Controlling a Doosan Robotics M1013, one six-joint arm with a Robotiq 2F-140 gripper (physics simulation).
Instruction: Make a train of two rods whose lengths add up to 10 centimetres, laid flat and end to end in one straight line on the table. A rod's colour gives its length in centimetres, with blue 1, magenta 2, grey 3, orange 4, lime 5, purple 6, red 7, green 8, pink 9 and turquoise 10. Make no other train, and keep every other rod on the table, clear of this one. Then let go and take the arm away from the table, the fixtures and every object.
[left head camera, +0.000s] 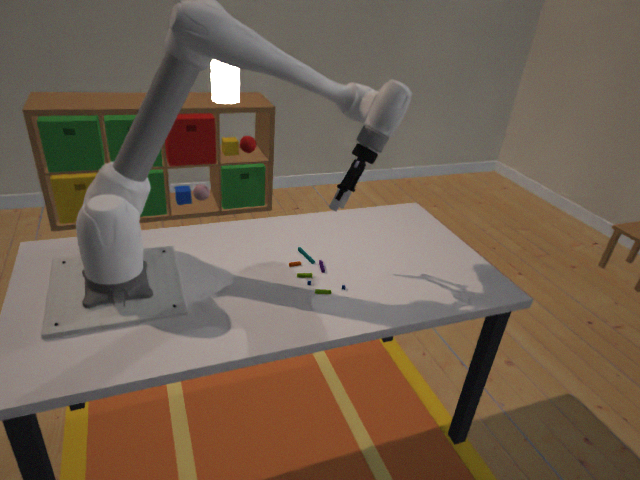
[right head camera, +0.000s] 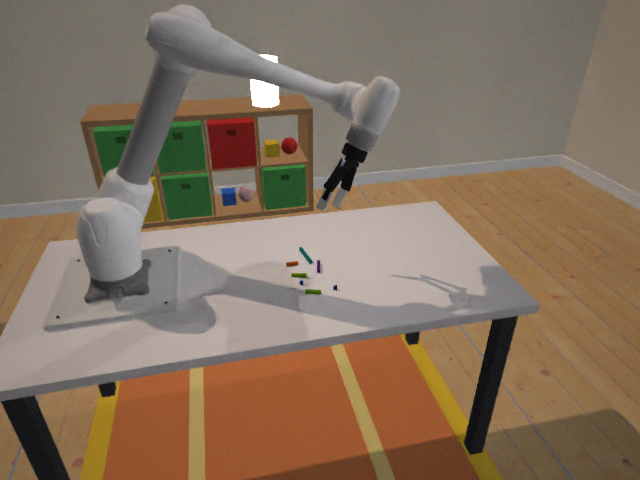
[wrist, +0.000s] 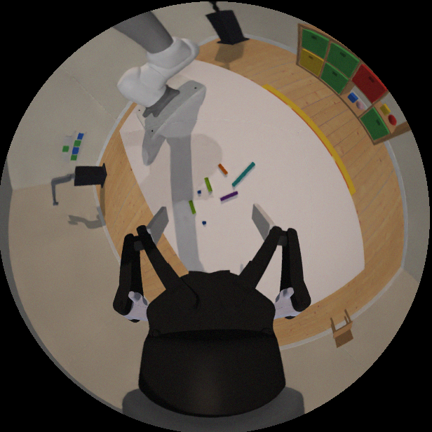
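Where they show: gripper, fingertip midpoint: (left head camera: 336, 208) (right head camera: 327, 208); arm's base, link origin: (left head camera: 117, 284) (right head camera: 120, 281).
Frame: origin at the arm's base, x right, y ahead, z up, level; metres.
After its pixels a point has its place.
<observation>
My gripper (left head camera: 339, 201) @[x 0.063, y 0.666, z 0.204 m] (right head camera: 329, 201) @[x 0.063, y 0.666, z 0.204 m] (wrist: 209, 212) is open and empty, high above the table, away from the rods. A turquoise rod (left head camera: 306, 255) @[x -0.008, y 0.607, z -0.008 m] (right head camera: 305, 255) @[x -0.009, y 0.607, z -0.009 m] (wrist: 243, 174) lies at the back of the group. A purple rod (left head camera: 322, 266) @[x 0.074, y 0.633, z -0.007 m] (right head camera: 318, 266) @[x 0.073, y 0.632, z -0.007 m] (wrist: 229, 196) lies beside it, apart. An orange rod (left head camera: 294, 264) @[x 0.032, y 0.548, z -0.010 m] (right head camera: 292, 263) @[x 0.030, y 0.552, z -0.008 m] (wrist: 223, 169) lies left of them in the head views. One lime rod (left head camera: 304, 275) @[x 0.102, y 0.557, z -0.009 m] (right head camera: 299, 274) @[x 0.103, y 0.559, z -0.006 m] (wrist: 208, 184) and another lime rod (left head camera: 323, 291) @[x 0.203, y 0.581, z -0.008 m] (right head camera: 312, 291) @[x 0.201, y 0.578, z -0.008 m] (wrist: 192, 207) lie apart. Two blue rods (left head camera: 309, 282) @[x 0.145, y 0.557, z -0.008 m] (right head camera: 301, 282) @[x 0.145, y 0.556, z -0.008 m] (wrist: 199, 192), (left head camera: 343, 287) @[x 0.200, y 0.651, z -0.009 m] (right head camera: 334, 287) @[x 0.198, y 0.651, z -0.009 m] (wrist: 204, 223) lie nearby, apart.
The rods lie on the white table (left head camera: 248, 330) @[x 0.296, y 0.314, z -0.016 m] (right head camera: 248, 325) @[x 0.299, y 0.365, z -0.016 m] (wrist: 300, 225). The arm's base plate (left head camera: 62, 315) @[x 0.103, y -0.140, z 0.000 m] (right head camera: 67, 312) @[x 0.120, y -0.132, z -0.001 m] is at the table's left end in the head views. A shelf unit (left head camera: 149, 101) (right head camera: 206, 109) with coloured bins stands behind the table.
</observation>
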